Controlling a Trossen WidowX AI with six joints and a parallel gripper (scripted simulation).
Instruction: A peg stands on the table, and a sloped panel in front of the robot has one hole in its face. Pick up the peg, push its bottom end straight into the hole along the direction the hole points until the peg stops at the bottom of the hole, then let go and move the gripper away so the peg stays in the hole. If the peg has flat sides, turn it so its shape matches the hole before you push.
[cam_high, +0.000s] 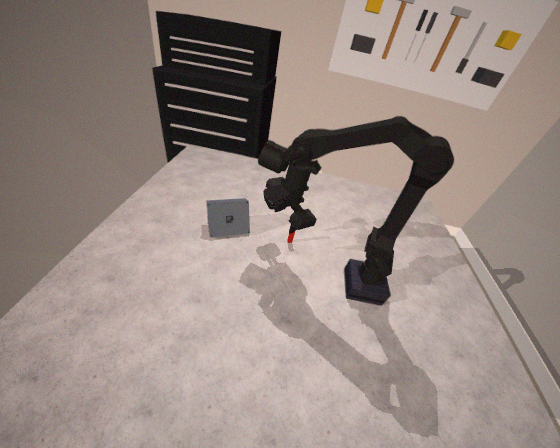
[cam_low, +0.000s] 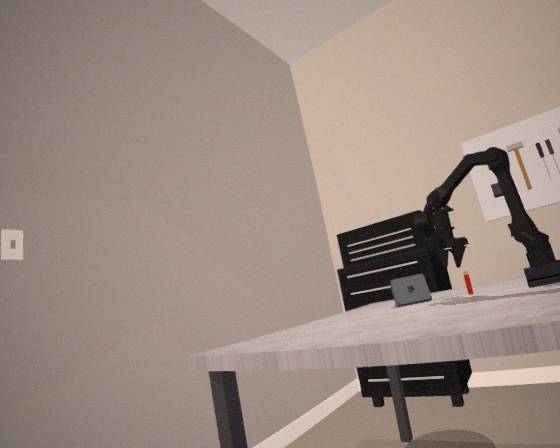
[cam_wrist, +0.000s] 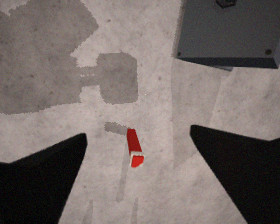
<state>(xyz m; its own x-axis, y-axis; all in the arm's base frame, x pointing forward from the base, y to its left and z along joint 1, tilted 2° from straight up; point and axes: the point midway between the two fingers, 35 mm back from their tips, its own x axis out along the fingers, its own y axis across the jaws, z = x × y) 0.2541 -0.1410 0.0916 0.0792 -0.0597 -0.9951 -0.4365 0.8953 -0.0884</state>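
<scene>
The red peg lies 4 cm behind my gripper tip, 2 cm to the right of it and 5 cm below it. The rest, counted from my gripper tip: grey sloped panel 17 cm ahead, 7 cm to the right, 6 cm below.
</scene>
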